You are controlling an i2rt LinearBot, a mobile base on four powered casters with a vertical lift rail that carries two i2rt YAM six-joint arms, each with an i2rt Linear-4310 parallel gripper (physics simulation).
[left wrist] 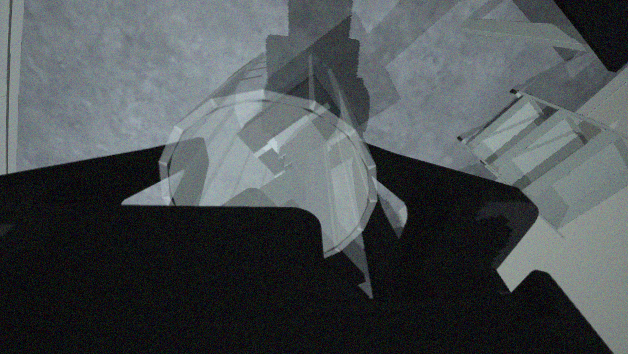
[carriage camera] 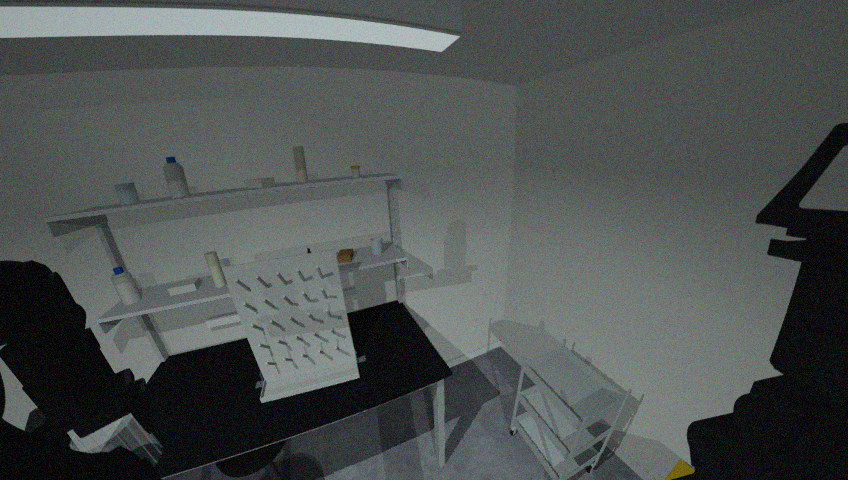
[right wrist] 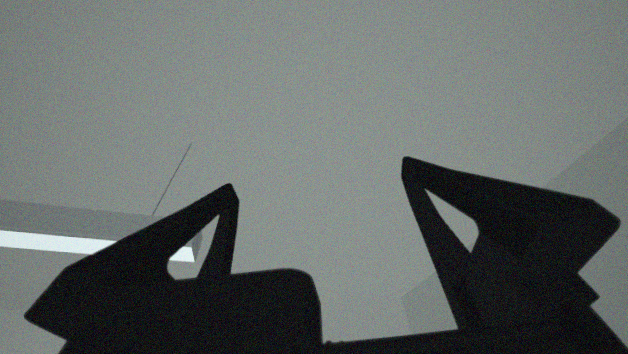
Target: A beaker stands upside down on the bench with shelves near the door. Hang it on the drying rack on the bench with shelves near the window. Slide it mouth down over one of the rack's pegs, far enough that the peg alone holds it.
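Frame: origin at the left arm's base, x ahead, y left, z up, level; metres.
Where they show: left gripper, between the fingertips: (left wrist: 281, 151); right gripper, between the fingertips: (right wrist: 316, 179).
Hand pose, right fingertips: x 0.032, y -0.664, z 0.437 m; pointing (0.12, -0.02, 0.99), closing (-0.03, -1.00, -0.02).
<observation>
After its pixels a point has its place.
A clear beaker (carriage camera: 117, 441) {x 0.084, y 0.101, z 0.092 m} (left wrist: 300, 175) {x 0.110, y 0.135, z 0.102 m} is between the fingers of my left gripper (left wrist: 281, 151) {x 0.093, y 0.130, z 0.058 m}, low at the left in the carriage view. One round end faces the left wrist camera; whether it is the mouth or the base I cannot tell. The beaker is tilted in the carriage view and apart from the rack. The white drying rack (carriage camera: 309, 384) {x 0.758, y 0.241, z -0.574 m} stands on the black bench (carriage camera: 404, 344) {x 1.021, y -0.214, z -0.578 m}, left of the carriage view's middle, with rows of pegs facing me. No beaker shows on its pegs. My right gripper (right wrist: 316, 179) {x 0.032, y -0.664, z 0.437 m} is open and empty, pointing at the ceiling.
Two shelves, upper (carriage camera: 333, 187) and lower (carriage camera: 172, 300) {x 0.817, y 0.849, z -0.121 m}, hold bottles and small containers behind the rack. A wheeled cart (carriage camera: 517, 395) {x 0.981, y -0.916, z -1.056 m} stands right of the bench. A dark round stool seat (carriage camera: 249, 462) {x 0.527, y 0.518, z -0.832 m} is at the bench's front. A yellow object (carriage camera: 680, 469) {x 0.401, y -1.569, z -1.042 m} shows at lower right.
</observation>
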